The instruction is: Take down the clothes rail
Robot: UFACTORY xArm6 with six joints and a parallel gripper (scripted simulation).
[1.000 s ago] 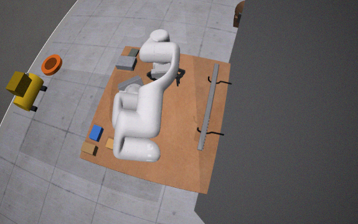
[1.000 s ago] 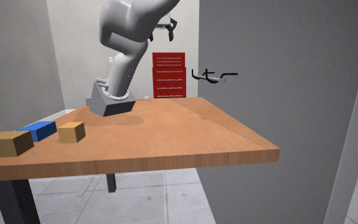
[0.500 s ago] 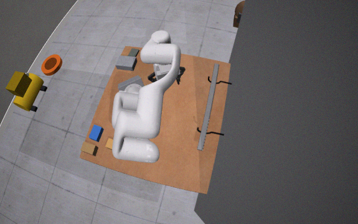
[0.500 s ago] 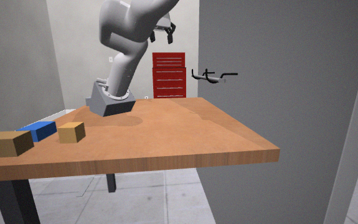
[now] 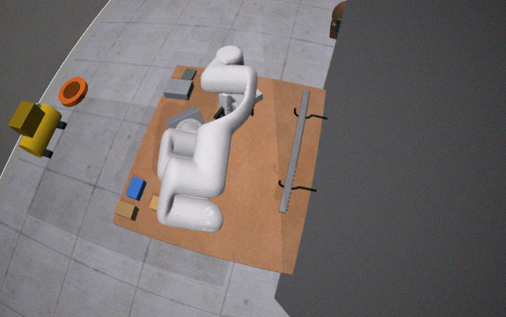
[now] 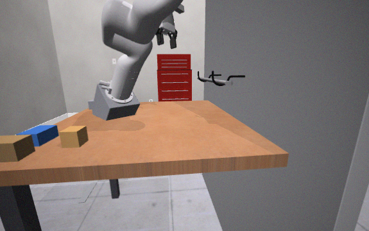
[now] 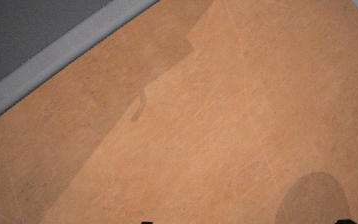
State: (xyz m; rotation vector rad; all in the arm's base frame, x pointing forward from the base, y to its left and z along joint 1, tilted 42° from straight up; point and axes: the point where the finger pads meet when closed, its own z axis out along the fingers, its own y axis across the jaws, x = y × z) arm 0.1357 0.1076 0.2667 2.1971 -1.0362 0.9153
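Right now the clothes rail is 21 cm ahead of my hand, 16 cm below it and 4 cm to the right of it. The rest, counted from my hand: orange block 38 cm behind, 31 cm below, 19 cm to the right; then grey wall 32 cm ahead, 9 cm to the right, 9 cm above; then grey box 40 cm to the left, 31 cm below, 30 cm behind.
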